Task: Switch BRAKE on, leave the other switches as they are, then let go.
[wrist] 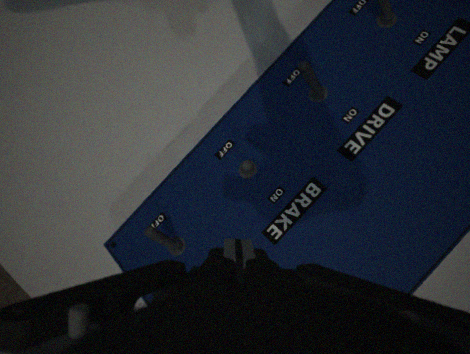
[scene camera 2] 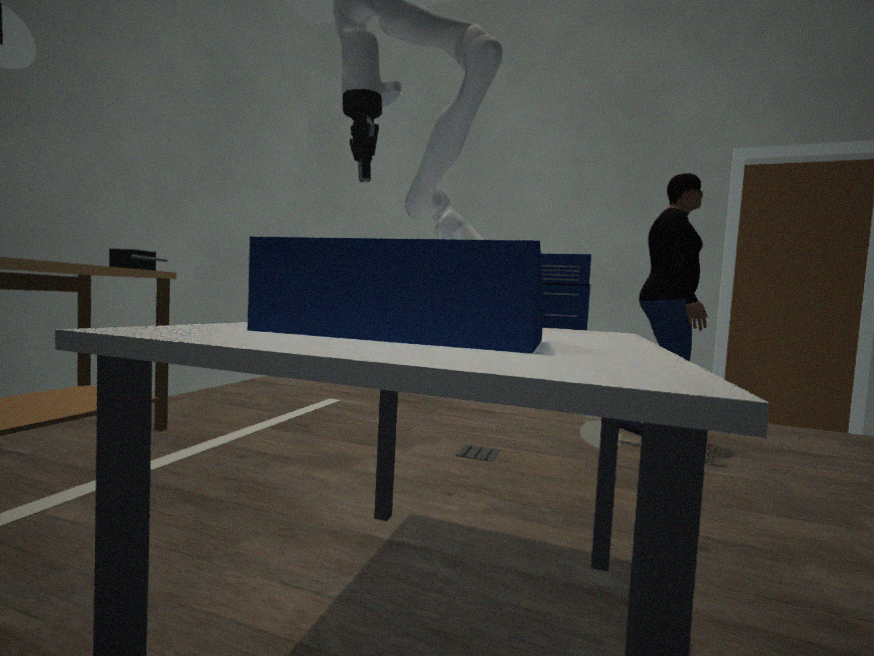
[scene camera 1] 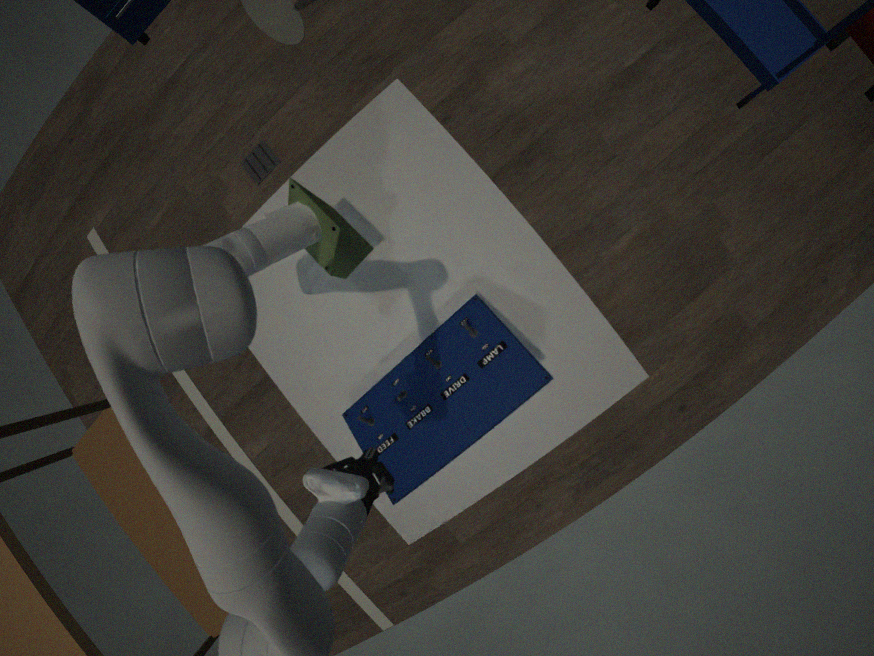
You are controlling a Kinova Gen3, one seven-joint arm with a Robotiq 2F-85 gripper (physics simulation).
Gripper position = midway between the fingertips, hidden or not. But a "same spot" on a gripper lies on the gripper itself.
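Scene:
You can see my gripper in the wrist view point(236, 257), and it shows in scene camera 2 and scene camera 1 as well. On my gripper, point(scene camera 2: 364, 165) and point(scene camera 1: 375, 461) are the same spot. There's a blue switch panel too, and on that panel point(wrist: 360, 178) and point(scene camera 1: 446, 408) are the same spot.

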